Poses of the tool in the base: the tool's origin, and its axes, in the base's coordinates. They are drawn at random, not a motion.
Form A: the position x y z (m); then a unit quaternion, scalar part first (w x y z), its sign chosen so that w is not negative.
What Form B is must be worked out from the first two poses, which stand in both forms.
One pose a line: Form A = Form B
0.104, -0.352, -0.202, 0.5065, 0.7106, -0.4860, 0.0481 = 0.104, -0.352, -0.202, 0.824, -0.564, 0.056, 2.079
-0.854, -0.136, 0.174, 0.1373, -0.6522, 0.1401, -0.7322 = -0.854, -0.136, 0.174, -0.658, 0.141, -0.739, 2.866
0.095, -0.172, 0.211, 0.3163, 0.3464, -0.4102, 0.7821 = 0.095, -0.172, 0.211, 0.365, -0.432, 0.824, 2.498
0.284, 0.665, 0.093, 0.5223, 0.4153, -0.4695, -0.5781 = 0.284, 0.665, 0.093, 0.487, -0.551, -0.678, 2.042
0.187, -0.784, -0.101, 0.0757, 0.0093, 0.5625, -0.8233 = 0.187, -0.784, -0.101, 0.009, 0.564, -0.826, 2.990
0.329, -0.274, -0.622, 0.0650, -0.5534, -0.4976, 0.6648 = 0.329, -0.274, -0.622, -0.555, -0.499, 0.666, 3.012
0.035, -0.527, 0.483, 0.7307, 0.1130, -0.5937, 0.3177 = 0.035, -0.527, 0.483, 0.166, -0.870, 0.465, 1.503
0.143, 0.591, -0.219, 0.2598, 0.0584, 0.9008, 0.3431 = 0.143, 0.591, -0.219, 0.060, 0.933, 0.355, 2.616
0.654, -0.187, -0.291, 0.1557, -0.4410, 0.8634, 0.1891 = 0.654, -0.187, -0.291, -0.446, 0.874, 0.191, 2.829
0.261, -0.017, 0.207, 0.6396, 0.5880, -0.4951, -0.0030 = 0.261, -0.017, 0.207, 0.765, -0.644, -0.004, 1.754
